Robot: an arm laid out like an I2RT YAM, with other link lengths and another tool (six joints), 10 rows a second.
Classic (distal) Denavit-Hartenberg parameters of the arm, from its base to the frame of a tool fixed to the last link. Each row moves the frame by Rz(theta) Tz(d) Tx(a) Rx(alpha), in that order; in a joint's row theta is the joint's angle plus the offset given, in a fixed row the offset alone. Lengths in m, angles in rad.
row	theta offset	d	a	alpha
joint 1	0	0.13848	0.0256	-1.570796
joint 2	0	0	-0.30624	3.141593
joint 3	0.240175	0	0.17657	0
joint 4	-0.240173	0.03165	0.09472	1.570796
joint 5	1.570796	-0.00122	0	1.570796
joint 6	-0.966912	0.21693	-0.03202	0.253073
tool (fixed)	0	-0.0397	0	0
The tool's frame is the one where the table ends.
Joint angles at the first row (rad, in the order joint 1, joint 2, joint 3, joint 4, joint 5, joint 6):
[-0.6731 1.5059 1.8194 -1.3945 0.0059 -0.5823]
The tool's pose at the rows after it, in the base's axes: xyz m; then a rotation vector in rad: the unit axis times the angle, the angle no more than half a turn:
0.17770, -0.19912, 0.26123, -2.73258, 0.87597, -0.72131
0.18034, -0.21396, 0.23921, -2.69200, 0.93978, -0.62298
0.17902, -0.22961, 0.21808, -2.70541, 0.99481, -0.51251
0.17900, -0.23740, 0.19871, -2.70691, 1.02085, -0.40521
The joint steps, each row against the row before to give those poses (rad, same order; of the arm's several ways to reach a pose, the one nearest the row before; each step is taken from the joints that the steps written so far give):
[-0.0847 0.0816 0.0001 -0.0111 -0.1236 -0.0828]
[-0.0427 0.0927 -0.0001 0.0107 -0.0171 -0.0042]
[-0.0153 0.0824 0.0000 0.0119 0.0411 -0.0019]
[-0.0019 0.0725 0.0000 0.0023 0.0268 -0.0004]

